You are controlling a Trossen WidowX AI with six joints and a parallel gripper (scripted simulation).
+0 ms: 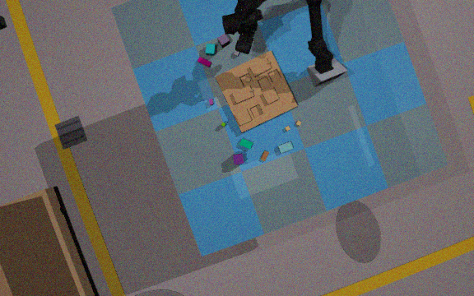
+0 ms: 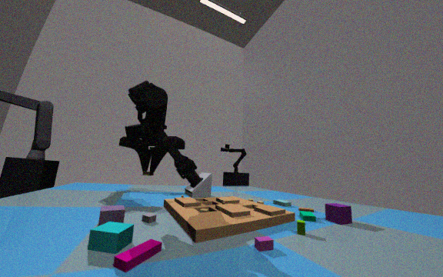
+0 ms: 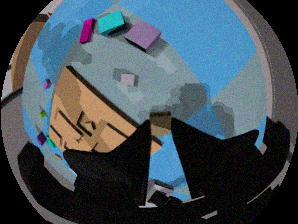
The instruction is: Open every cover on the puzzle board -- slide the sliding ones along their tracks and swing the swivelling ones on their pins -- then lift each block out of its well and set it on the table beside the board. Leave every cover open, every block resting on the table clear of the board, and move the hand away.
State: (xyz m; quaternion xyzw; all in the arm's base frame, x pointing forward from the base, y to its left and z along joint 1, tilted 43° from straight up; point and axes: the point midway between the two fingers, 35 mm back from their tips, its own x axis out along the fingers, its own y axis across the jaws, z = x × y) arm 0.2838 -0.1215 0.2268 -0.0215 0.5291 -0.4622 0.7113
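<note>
The grey block lies 10 cm below my gripper tip, 6 cm ahead of it and 1 cm to the left of it. From my gripper tip the other things lie so: magenta block (26 cm ahead, 19 cm to the left, 10 cm below); magenta bar (22 cm ahead, 10 cm below, 1 cm to the right); teal cube (17 cm ahead, 10 cm below, 5 cm to the right).
</note>
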